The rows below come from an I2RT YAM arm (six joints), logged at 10 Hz.
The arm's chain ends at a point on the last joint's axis. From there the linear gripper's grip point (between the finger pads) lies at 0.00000 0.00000 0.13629 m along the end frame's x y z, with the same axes.
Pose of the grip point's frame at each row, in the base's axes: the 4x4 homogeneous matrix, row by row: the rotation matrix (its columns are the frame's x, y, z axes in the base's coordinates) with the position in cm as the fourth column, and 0 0 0 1 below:
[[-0.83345 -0.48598 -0.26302 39.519], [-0.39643 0.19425 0.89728 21.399], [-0.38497 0.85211 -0.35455 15.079], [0 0 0 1]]
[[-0.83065 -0.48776 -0.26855 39.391], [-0.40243 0.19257 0.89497 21.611], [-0.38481 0.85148 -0.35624 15.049], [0 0 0 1]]
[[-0.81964 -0.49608 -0.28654 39.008], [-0.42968 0.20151 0.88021 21.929], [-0.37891 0.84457 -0.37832 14.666], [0 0 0 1]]
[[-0.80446 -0.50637 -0.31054 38.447], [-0.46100 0.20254 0.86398 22.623], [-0.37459 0.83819 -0.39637 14.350], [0 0 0 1]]
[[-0.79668 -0.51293 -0.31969 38.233], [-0.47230 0.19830 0.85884 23.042], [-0.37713 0.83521 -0.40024 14.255], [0 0 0 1]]
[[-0.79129 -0.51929 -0.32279 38.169], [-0.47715 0.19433 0.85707 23.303], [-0.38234 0.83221 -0.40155 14.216], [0 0 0 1]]
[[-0.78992 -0.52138 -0.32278 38.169], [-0.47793 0.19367 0.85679 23.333], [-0.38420 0.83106 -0.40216 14.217], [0 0 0 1]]
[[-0.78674 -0.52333 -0.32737 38.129], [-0.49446 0.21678 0.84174 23.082], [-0.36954 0.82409 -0.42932 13.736], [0 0 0 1]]
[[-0.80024 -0.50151 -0.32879 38.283], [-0.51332 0.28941 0.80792 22.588], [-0.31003 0.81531 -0.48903 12.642], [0 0 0 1]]
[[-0.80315 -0.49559 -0.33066 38.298], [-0.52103 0.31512 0.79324 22.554], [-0.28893 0.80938 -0.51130 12.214], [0 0 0 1]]
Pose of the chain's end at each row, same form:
[[-0.83345 -0.48598 -0.26302 43.104], [-0.39643 0.19425 0.89728 9.170], [-0.38497 0.85211 -0.35455 19.911], [0 0 0 1]]
[[-0.83065 -0.48776 -0.26855 43.051], [-0.40243 0.19257 0.89497 9.413], [-0.38481 0.85148 -0.35624 19.904], [0 0 0 1]]
[[-0.81964 -0.49608 -0.28654 42.913], [-0.42968 0.20151 0.88021 9.933], [-0.37891 0.84457 -0.37832 19.822], [0 0 0 1]]
[[-0.80446 -0.50637 -0.31054 42.679], [-0.46100 0.20254 0.86398 10.848], [-0.37459 0.83819 -0.39637 19.752], [0 0 0 1]]
[[-0.79668 -0.51293 -0.31969 42.590], [-0.47230 0.19830 0.85884 11.337], [-0.37713 0.83521 -0.40024 19.710], [0 0 0 1]]
[[-0.79129 -0.51929 -0.32279 42.568], [-0.47715 0.19433 0.85707 11.622], [-0.38234 0.83221 -0.40155 19.689], [0 0 0 1]]
[[-0.78992 -0.52138 -0.32278 42.568], [-0.47793 0.19367 0.85679 11.656], [-0.38420 0.83106 -0.40216 19.698], [0 0 0 1]]
[[-0.78674 -0.52333 -0.32737 42.591], [-0.49446 0.21678 0.84174 11.610], [-0.36954 0.82409 -0.42932 19.587], [0 0 0 1]]
[[-0.80024 -0.50151 -0.32879 42.764], [-0.51332 0.28941 0.80792 11.577], [-0.31003 0.81531 -0.48903 19.307], [0 0 0 1]]
[[-0.80315 -0.49559 -0.33066 42.805], [-0.52103 0.31512 0.79324 11.743], [-0.28893 0.80938 -0.51130 19.183], [0 0 0 1]]

